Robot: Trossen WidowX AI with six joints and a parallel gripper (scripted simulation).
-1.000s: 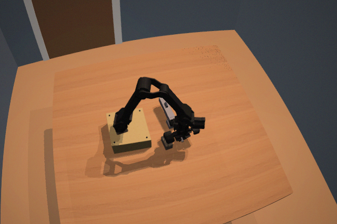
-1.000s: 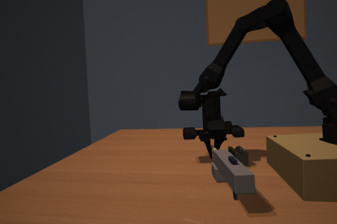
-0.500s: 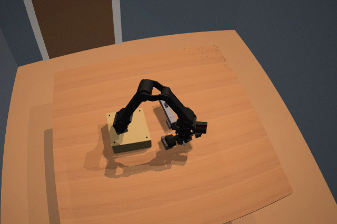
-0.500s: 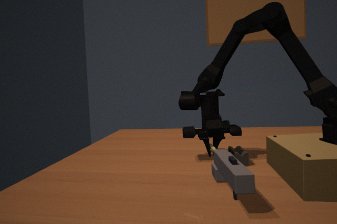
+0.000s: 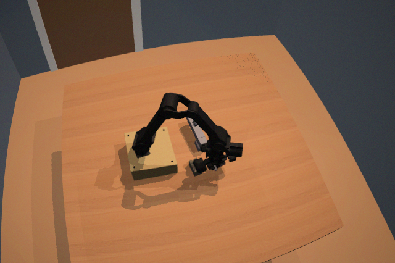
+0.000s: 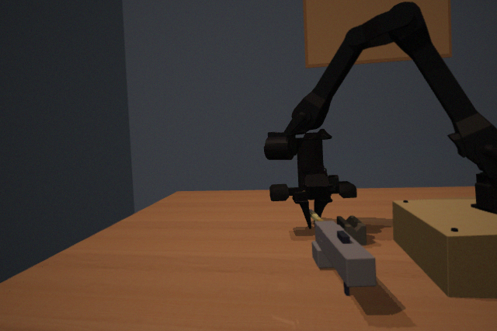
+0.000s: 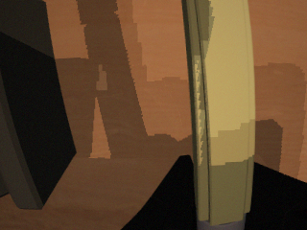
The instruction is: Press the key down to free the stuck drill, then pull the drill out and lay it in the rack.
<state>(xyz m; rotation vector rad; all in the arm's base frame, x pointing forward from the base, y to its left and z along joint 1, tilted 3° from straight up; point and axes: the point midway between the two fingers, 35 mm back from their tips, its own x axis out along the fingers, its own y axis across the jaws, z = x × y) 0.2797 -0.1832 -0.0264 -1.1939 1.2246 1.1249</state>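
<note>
Right now the drill is 40 mm to the left of my gripper tip and 40 mm above it. Also, from my gripper tip: rack: 70 mm behind, 40 mm to the left, 10 mm above; dark key: 230 mm to the left, 40 mm above, 20 mm ahead; grey housing: 200 mm to the left, 30 mm above, 10 mm ahead.
</note>
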